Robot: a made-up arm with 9 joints. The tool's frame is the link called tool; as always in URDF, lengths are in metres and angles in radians. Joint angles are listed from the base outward.
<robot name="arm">
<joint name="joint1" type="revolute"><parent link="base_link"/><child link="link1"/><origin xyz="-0.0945 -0.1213 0.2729" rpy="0.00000 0.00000 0.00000"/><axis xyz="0 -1 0"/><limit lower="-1.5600" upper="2.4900"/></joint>
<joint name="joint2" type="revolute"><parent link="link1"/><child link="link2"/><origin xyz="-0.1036 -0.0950 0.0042" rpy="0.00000 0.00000 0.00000"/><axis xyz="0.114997 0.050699 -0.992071"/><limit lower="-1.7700" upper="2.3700"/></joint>
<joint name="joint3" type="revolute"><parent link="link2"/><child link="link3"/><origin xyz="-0.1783 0.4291 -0.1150" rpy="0.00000 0.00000 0.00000"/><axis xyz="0 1 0"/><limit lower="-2.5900" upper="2.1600"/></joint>
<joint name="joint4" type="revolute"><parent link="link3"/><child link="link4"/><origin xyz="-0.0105 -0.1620 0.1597" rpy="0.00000 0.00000 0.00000"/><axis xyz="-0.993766 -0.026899 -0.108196"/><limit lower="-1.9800" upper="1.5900"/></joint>
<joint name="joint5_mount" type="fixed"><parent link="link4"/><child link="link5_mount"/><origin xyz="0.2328 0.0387 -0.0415" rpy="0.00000 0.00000 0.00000"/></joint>
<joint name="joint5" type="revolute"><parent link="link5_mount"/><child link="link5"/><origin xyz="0.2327 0.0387 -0.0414" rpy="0.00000 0.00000 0.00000"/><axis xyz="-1 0 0"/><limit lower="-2.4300" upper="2.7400"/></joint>
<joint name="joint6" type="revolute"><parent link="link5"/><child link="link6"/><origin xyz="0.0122 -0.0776 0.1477" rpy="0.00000 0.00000 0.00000"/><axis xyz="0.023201 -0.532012 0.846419"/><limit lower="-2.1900" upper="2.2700"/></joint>
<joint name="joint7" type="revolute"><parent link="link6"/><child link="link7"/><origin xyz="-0.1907 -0.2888 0.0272" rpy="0.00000 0.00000 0.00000"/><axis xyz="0 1 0"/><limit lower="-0.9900" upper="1.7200"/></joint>
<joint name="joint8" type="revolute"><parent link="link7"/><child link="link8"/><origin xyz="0.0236 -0.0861 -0.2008" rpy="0.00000 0.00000 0.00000"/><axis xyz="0 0 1"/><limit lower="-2.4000" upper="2.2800"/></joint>
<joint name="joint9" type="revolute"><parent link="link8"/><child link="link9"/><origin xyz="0.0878 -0.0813 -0.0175" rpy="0.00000 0.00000 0.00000"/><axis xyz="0 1 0"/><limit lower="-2.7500" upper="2.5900"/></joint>
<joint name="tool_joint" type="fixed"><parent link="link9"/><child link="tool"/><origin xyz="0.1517 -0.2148 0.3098" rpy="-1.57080 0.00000 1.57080"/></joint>
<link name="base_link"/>
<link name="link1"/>
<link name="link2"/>
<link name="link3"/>
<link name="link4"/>
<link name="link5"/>
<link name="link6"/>
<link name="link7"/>
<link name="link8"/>
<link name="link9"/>
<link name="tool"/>
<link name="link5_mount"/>
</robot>
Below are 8 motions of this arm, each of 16 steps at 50 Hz.
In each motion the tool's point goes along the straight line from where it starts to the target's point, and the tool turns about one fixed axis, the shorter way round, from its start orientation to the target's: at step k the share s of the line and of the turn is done. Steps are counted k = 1, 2, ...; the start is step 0. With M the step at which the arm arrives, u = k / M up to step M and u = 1 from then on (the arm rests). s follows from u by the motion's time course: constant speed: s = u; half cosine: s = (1 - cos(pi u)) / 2; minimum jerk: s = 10 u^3 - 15 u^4 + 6 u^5.
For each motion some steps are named. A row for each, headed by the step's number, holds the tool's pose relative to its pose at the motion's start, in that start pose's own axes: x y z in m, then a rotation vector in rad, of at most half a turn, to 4 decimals.
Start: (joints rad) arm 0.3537 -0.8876 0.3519 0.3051 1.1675 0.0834 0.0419 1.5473 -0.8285
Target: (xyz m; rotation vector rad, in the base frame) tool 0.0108 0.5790 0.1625 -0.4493 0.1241 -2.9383
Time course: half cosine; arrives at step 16
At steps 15, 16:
15: -0.2201 0.2670 -0.0526 0.3030 0.0268 -0.5674
16: -0.2222 0.2696 -0.0531 0.3060 0.0270 -0.5729

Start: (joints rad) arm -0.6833 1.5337 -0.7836 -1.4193 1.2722 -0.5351 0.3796 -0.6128 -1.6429
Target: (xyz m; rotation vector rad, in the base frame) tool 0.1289 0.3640 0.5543 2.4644 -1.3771 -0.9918
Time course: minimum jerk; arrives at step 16
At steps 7, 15, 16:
7: 0.0666 -0.0192 -0.0165 -0.0169 -0.1285 0.0729
15: 0.1730 -0.0499 -0.0428 -0.0439 -0.3338 0.1894
16: 0.1734 -0.0500 -0.0429 -0.0440 -0.3345 0.1899

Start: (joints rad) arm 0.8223 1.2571 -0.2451 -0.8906 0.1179 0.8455 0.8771 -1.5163 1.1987
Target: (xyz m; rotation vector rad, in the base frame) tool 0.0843 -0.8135 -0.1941 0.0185 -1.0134 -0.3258
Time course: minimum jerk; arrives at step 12
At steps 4, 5, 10, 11, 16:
4: 0.0083 0.0083 0.0118 -0.0158 0.0020 0.0129
5: 0.0137 0.0138 0.0195 -0.0260 0.0033 0.0213
10: 0.0380 0.0383 0.0544 -0.0724 0.0092 0.0594
11: 0.0392 0.0395 0.0561 -0.0747 0.0095 0.0612
16: 0.0394 0.0397 0.0564 -0.0751 0.0095 0.0615

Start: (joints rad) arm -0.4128 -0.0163 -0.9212 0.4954 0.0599 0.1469 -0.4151 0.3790 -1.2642
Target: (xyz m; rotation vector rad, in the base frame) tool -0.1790 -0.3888 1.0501 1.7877 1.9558 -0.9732
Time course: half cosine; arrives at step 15
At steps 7, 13, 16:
7: 0.0175 0.1367 0.0067 0.3611 0.0608 -0.0445
13: 0.0374 0.2920 0.0142 0.7715 0.1299 -0.0951
16: 0.0391 0.3052 0.0149 0.8064 0.1357 -0.0994

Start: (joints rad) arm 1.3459 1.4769 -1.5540 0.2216 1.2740 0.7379 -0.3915 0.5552 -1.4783
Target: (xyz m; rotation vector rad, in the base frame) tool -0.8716 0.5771 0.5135 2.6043 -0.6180 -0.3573
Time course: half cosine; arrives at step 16
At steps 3, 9, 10, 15, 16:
3: 0.0086 0.0044 0.0102 0.0248 0.0220 0.0223
9: 0.0613 0.0309 0.0723 0.1762 0.1563 0.1585
10: 0.0709 0.0358 0.0836 0.2038 0.1809 0.1834
15: 0.1016 0.0512 0.1198 0.2920 0.2591 0.2627
16: 0.1026 0.0517 0.1210 0.2948 0.2616 0.2652

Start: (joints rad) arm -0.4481 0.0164 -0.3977 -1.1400 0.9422 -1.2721 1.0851 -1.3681 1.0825
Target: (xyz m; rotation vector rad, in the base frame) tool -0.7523 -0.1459 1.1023 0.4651 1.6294 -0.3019
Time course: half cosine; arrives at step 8
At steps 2, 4, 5, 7, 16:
2: 0.0147 -0.0051 -0.0093 0.0061 -0.0179 0.0036
4: 0.0503 -0.0173 -0.0316 0.0209 -0.0612 0.0124
5: 0.0695 -0.0240 -0.0437 0.0290 -0.0847 0.0172
7: 0.0967 -0.0333 -0.0608 0.0403 -0.1178 0.0239
16: 0.1006 -0.0347 -0.0632 0.0419 -0.1225 0.0249

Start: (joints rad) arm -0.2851 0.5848 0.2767 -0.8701 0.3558 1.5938 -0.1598 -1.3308 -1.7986
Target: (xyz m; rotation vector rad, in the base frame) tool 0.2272 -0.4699 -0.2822 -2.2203 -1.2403 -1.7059
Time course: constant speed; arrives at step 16
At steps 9, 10, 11, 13, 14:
9: 0.0166 0.0846 0.0093 0.0428 0.0904 -0.2076
10: 0.0185 0.0939 0.0103 0.0476 0.1004 -0.2307
11: 0.0203 0.1033 0.0113 0.0523 0.1105 -0.2538
13: 0.0240 0.1221 0.0134 0.0618 0.1306 -0.2999
14: 0.0259 0.1315 0.0144 0.0666 0.1406 -0.3230

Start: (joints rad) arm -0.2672 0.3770 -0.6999 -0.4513 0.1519 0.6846 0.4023 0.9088 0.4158
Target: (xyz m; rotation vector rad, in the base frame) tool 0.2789 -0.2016 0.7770 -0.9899 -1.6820 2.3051
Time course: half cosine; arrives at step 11
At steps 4, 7, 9, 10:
4: 0.0162 -0.0115 0.0246 -0.0067 0.0379 0.0022
7: 0.0392 -0.0277 0.0595 -0.0161 0.0917 0.0054
9: 0.0510 -0.0361 0.0774 -0.0210 0.1193 0.0070
10: 0.0543 -0.0384 0.0824 -0.0223 0.1270 0.0075

